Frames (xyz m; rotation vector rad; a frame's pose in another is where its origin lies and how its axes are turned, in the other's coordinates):
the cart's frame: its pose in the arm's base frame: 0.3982 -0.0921 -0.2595 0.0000 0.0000 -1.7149
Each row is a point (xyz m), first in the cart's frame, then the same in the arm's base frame.
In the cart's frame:
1: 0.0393 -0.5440 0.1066
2: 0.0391 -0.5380 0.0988
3: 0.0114 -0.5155 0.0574
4: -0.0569 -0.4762 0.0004
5: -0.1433 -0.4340 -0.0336
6: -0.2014 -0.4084 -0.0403
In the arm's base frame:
1: -0.1458 -0.0529 -0.1529
2: -0.1398 -0.0535 -0.1607
3: -0.1136 -0.0294 -0.2021
4: -0.0649 0.0326 -0.2591
5: -0.0107 0.1120 -0.2931
6: 0.0230 0.1659 -0.2998

